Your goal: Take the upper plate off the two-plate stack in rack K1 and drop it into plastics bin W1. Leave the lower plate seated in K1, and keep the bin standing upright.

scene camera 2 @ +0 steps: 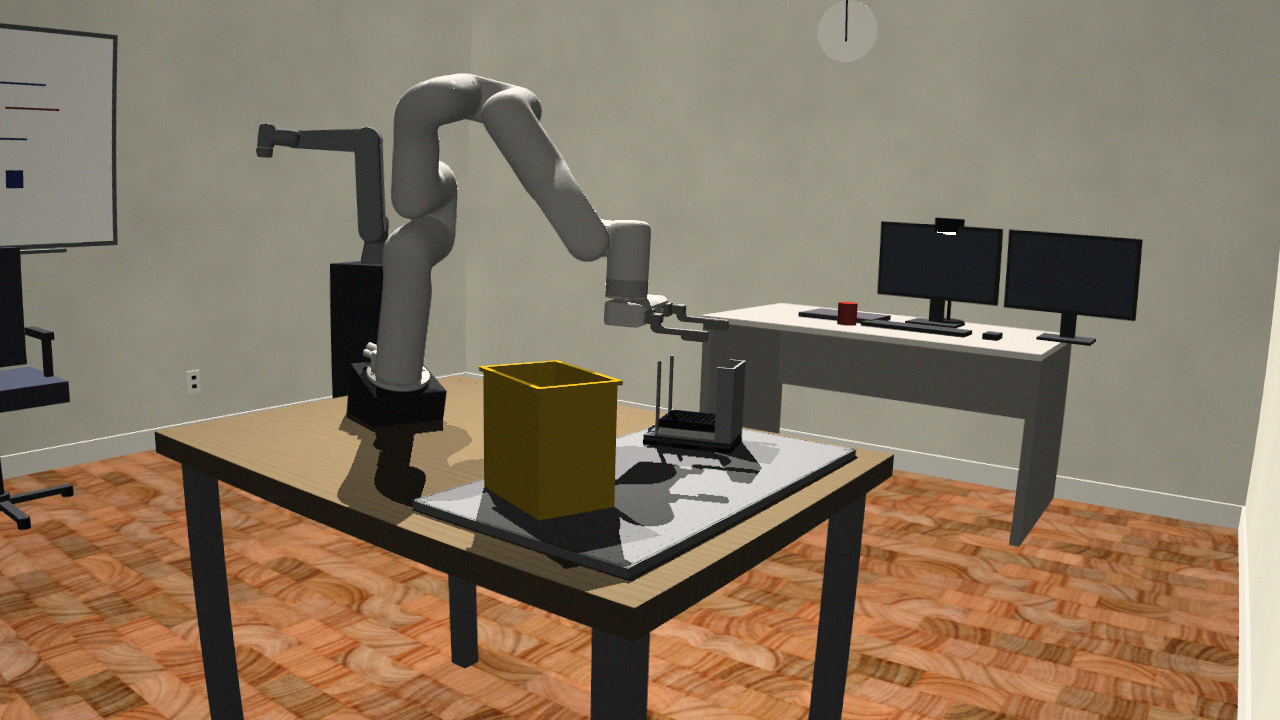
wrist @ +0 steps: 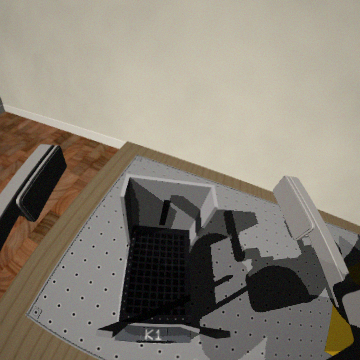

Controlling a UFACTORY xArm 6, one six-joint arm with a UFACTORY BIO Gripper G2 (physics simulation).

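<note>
My gripper is wide open and empty, above rack K1. A black gridded plate lies flat at the top of the stack in the rack, below the level of the fingers. The lower plate cannot be made out separately. The rack has a tall pale wall at one end and two thin posts at the other. The yellow bin W1 stands upright, to the left of the rack in the scene view; part of it shows at the wrist view's lower right.
The rack and bin stand on a perforated grey board on the wooden table. The bin's tall walls and the rack's posts and end wall rise above the board. A desk with monitors stands behind.
</note>
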